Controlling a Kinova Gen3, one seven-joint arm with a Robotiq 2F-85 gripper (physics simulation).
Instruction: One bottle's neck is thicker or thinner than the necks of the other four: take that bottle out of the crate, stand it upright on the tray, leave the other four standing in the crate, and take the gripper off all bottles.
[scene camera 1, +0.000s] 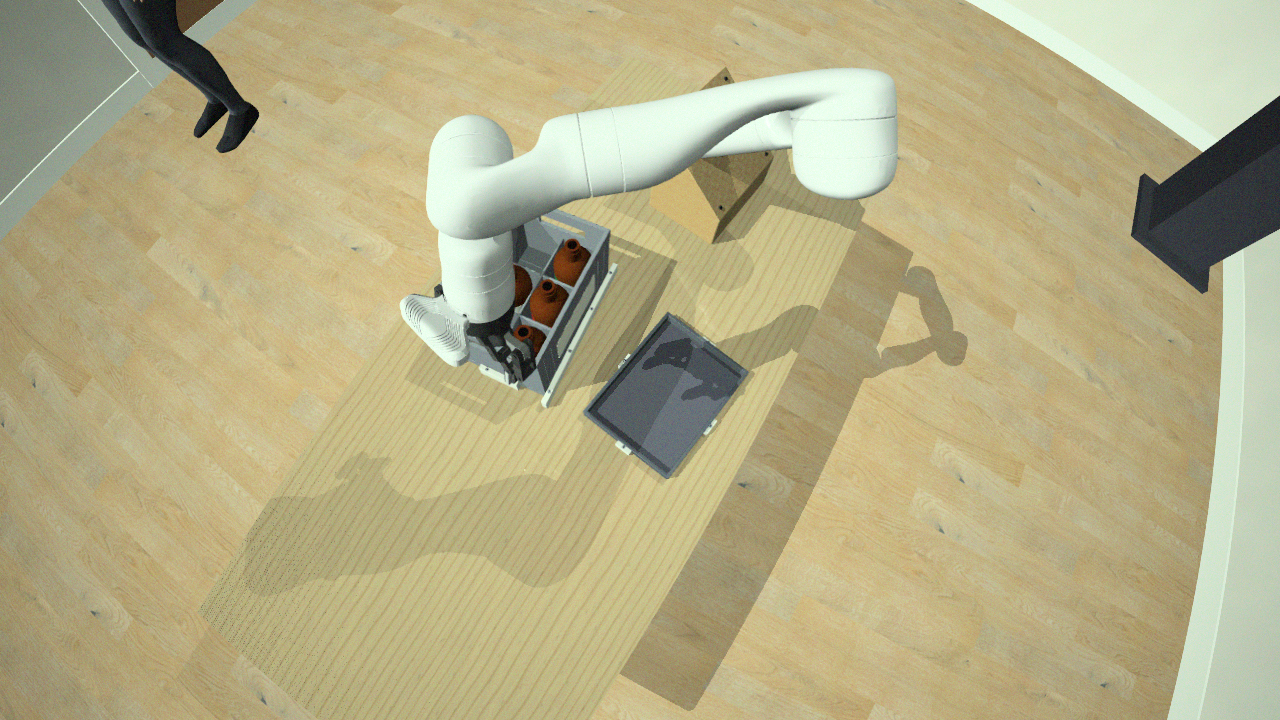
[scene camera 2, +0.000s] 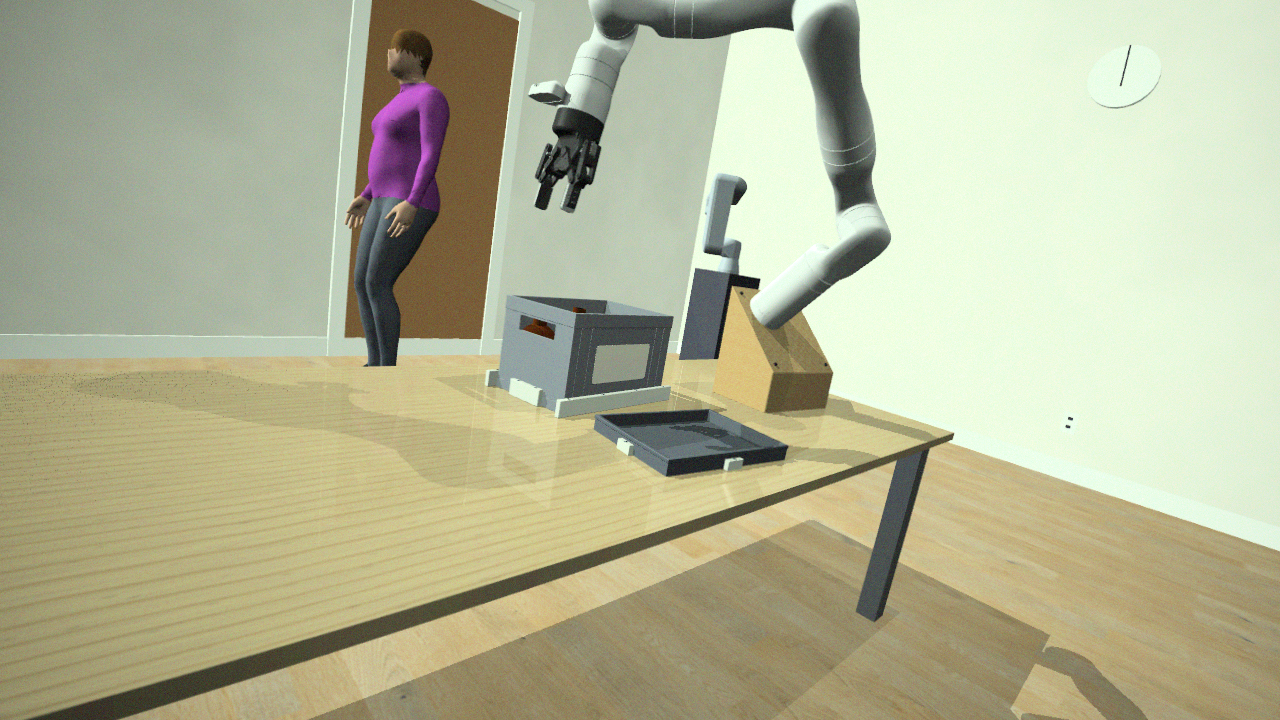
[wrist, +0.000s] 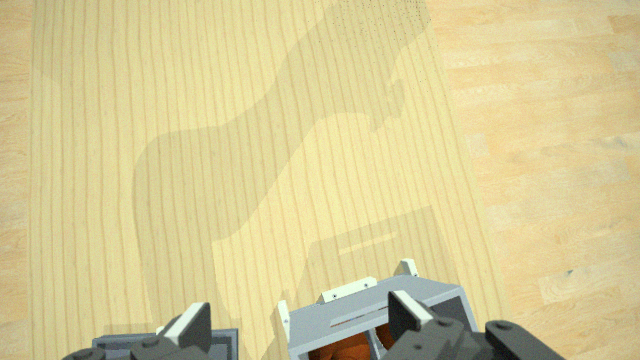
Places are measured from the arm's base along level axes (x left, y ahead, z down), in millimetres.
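Pixels of known places: gripper, fingertip midpoint: (scene camera 1: 486, 356) (scene camera 2: 552, 210) (wrist: 301, 316); arm's base, link origin: (scene camera 2: 765, 313).
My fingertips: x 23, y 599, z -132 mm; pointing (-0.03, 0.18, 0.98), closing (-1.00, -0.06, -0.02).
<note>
Ahead of a thing's pixels: the offset from my fingertips to its top centre. "spot": to the spot under its first point. Level surfaces: height alone.
The grey crate {dx -104, dy -178, dz +157 mm} (scene camera 1: 604, 255) (scene camera 2: 537, 358) (wrist: 310, 325) stands on the table. In scene camera 1, reddish-brown bottles {dx -79, dy -272, dz +169 mm} (scene camera 1: 571, 261) {dx -64, dy -184, dz +169 mm} (scene camera 1: 547, 301) {dx -43, dy -97, dz +169 mm} (scene camera 1: 528, 338) {dx -145, dy -173, dz +169 mm} (scene camera 1: 520, 284) show in its compartments; the arm hides the rest. In the wrist view, parts of two bottles (wrist: 345, 347) {dx -132, dy -81, dz +169 mm} (wrist: 384, 336) show at the bottom edge. The neck differences are too small to tell here. The dark tray {dx +191, dy -195, dz +307 mm} (scene camera 1: 653, 420) (scene camera 2: 662, 434) (wrist: 233, 340) lies beside the crate with no bottle on it. My gripper (scene camera 1: 519, 371) (scene camera 2: 555, 201) (wrist: 301, 316) is open and empty, tilted, high above the crate in scene camera 2.
White strips {spot: dx -1, dy -190, dz +308 mm} (scene camera 1: 581, 335) (scene camera 2: 617, 400) edge the crate's foot. A wooden wedge-shaped base (scene camera 1: 693, 210) (scene camera 2: 751, 358) carries the arm at the table's end. A person (scene camera 1: 179, 53) (scene camera 2: 407, 143) stands beyond the table. The arm's shadow falls across the table {dz +332 mm} (scene camera 1: 447, 626) (scene camera 2: 223, 519) (wrist: 240, 75).
</note>
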